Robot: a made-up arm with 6 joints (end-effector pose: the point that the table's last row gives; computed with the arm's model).
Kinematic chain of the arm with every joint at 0, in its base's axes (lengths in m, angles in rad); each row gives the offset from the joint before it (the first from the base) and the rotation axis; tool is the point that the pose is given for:
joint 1: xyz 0 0 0.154 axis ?
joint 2: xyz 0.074 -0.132 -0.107 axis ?
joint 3: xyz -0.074 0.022 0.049 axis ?
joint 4: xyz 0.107 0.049 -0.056 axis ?
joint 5: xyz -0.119 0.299 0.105 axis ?
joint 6: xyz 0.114 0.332 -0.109 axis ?
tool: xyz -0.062 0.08 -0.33
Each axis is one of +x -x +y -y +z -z.
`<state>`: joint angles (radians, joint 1 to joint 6).
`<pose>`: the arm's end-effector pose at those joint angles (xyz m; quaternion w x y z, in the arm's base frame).
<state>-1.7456 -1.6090 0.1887 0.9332 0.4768 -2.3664</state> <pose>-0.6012 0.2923 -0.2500 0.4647 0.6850 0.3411 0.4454</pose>
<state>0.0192 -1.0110 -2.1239 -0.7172 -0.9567 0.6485</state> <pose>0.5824 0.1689 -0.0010 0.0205 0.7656 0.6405 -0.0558</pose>
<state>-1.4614 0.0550 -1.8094 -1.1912 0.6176 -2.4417</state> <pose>-0.3817 0.5162 0.5620 0.1315 -0.7539 0.4020 -0.5028</pose>
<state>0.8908 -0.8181 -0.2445 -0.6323 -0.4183 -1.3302</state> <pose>-0.0594 0.0576 -0.9640 0.9382 -0.0218 0.1391 -0.3160</pose>
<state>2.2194 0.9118 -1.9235 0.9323 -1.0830 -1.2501</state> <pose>0.6810 -0.2327 0.0348 0.7397 -0.5195 -0.4197 0.0822</pose>
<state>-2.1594 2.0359 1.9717 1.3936 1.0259 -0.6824</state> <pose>-0.3334 0.0434 0.6624 0.0725 -0.8262 0.5586 -0.0079</pose>
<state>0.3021 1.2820 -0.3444 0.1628 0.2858 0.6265</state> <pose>0.2463 0.1575 0.5627 0.8483 0.4087 -0.0504 -0.3329</pose>
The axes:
joint 1: -z
joint 2: +x
joint 3: +y
joint 4: +x
joint 5: -z
joint 6: -x

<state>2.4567 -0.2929 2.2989 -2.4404 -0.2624 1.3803</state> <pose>-0.1182 0.3688 0.2540 0.7970 -0.2152 0.1864 0.5326</pose>
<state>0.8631 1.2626 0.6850 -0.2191 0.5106 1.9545</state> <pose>-0.0156 0.0133 0.3676 0.8527 -0.3598 0.3744 -0.0576</pose>
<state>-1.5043 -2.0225 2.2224 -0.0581 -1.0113 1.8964</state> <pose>0.2512 -0.0693 -0.3508 0.0538 -0.9195 0.2399 0.3068</pose>
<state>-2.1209 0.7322 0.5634 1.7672 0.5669 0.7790</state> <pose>-0.0443 0.3371 0.4754 0.2776 -0.1468 0.8284 0.4638</pose>
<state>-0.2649 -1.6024 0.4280 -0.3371 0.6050 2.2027</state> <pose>0.0606 -0.1289 -0.3343 0.4794 0.8301 -0.1104 0.2626</pose>
